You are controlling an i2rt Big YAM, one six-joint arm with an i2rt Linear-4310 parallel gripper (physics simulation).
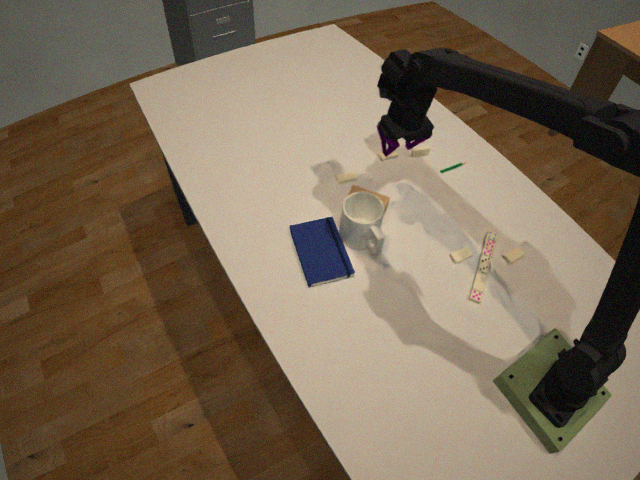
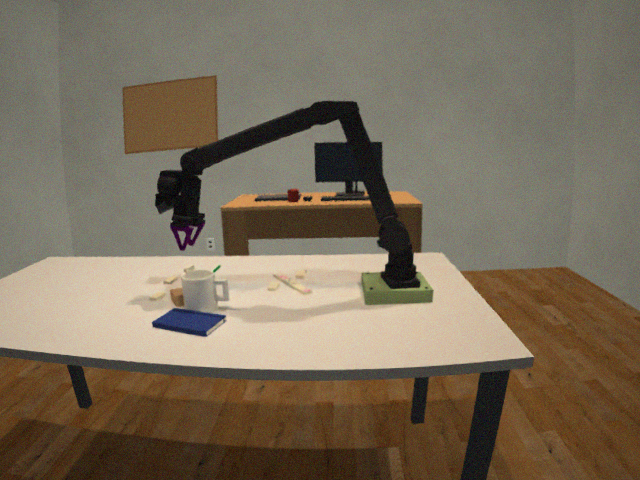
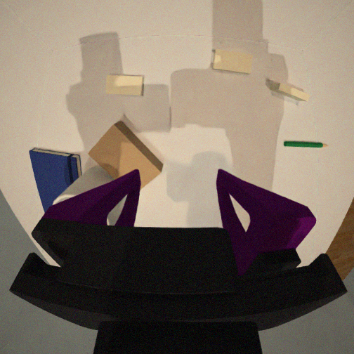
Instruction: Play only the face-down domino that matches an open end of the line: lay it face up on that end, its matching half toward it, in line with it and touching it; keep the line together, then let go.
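Pixels of known places: gripper, fingertip midpoint: (image 1: 396, 151) (image 2: 186, 247); arm's base at its link origin: (image 1: 558, 393) (image 2: 399, 281).
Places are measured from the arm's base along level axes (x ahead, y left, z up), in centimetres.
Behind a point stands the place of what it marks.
Note:
My gripper (image 1: 398, 150) {y -11.6, x 60.5, z 9.8 cm} (image 2: 187, 246) {y -11.6, x 60.5, z 9.8 cm} (image 3: 178, 175) is open and empty, pointing down well above the table. The domino line (image 1: 483, 265) {y -12.8, x 29.8, z -2.5 cm} (image 2: 292, 284) {y -10.7, x 29.6, z -2.5 cm} lies face up, with pink pips at its near end and blue pips at its far end. Two pale dominoes lie beside it, one to the left (image 1: 461, 254) {y -10.9, x 35.2, z -2.5 cm} (image 2: 273, 285) {y -10.6, x 35.2, z -2.5 cm} and one to the right (image 1: 513, 254) {y -21.5, x 26.8, z -2.5 cm} (image 2: 300, 274) {y -20.1, x 26.7, z -2.5 cm}. Farther off, one pale domino (image 1: 346, 177) {y -5.5, x 69.5, z -2.5 cm} (image 2: 157, 295) {y -5.2, x 69.7, z -2.5 cm} (image 3: 125, 86) and another (image 2: 171, 279) {y -20.3, x 68.9, z -2.5 cm} (image 3: 232, 61) lie flat, showing no pips. A third (image 1: 420, 152) {y -28.1, x 64.1, z -1.9 cm} (image 3: 293, 92) looks tilted or on its edge.
A wooden block (image 1: 383, 197) {y -6.6, x 57.6, z -0.3 cm} (image 2: 177, 296) {y 1.7, x 61.6, z -0.5 cm} (image 3: 125, 152) stands behind the grey mug (image 1: 356, 229) {y 7.5, x 52.3, z 3.9 cm} (image 2: 199, 291) {y 8.1, x 53.8, z 3.0 cm} (image 3: 82, 189). A blue notebook (image 1: 320, 252) {y 14.5, x 55.5, z -2.1 cm} (image 2: 189, 321) {y 15.4, x 55.7, z -2.1 cm} (image 3: 51, 167) lies beside the mug. A green pencil (image 1: 452, 167) {y -32.2, x 55.2, z -2.9 cm} (image 2: 216, 268) {y -32.2, x 55.3, z -2.8 cm} (image 3: 303, 144) lies near the far dominoes.

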